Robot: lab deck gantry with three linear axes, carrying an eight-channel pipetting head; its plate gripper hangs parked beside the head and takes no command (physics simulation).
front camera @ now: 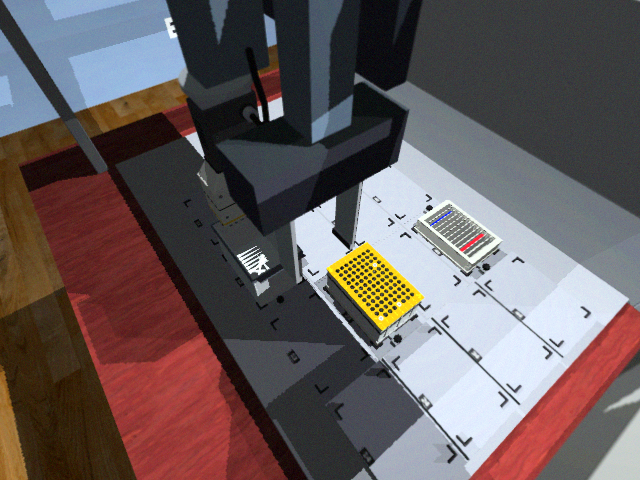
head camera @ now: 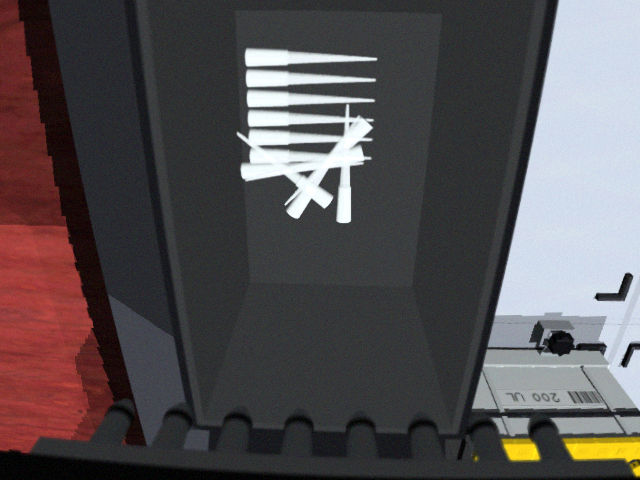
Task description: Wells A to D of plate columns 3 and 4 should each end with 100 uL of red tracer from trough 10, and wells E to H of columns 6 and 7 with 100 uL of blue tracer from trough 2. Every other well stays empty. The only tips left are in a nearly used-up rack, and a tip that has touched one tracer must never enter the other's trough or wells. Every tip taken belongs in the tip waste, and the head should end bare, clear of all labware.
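The pipetting head (front camera: 219, 126) is over the tip waste bin (front camera: 269, 273) (head camera: 330, 330). Its channels (head camera: 298, 421) show bare, with no tips on them, in the head view. White used tips (front camera: 252, 259) (head camera: 315, 155) lie in the bin, some in parallel rows and some crossed. The yellow tip rack (front camera: 373, 289) (head camera: 610, 446) has mostly dark holes and a few pale spots. The trough reservoir (front camera: 493, 241) shows a blue strip (front camera: 440, 218) and a red strip (front camera: 471, 242). The parked plate gripper (front camera: 320, 262) hangs with its two paddles apart and nothing between them. The well plate does not show in either view.
The gripper's dark body (front camera: 315, 175) hangs beside the head, high over the deck between the bin and the reservoir. The tip rack stands close beside the bin. A grey post (front camera: 85, 139) rises at the left, and a dark wall (front camera: 516, 103) stands behind the reservoir.
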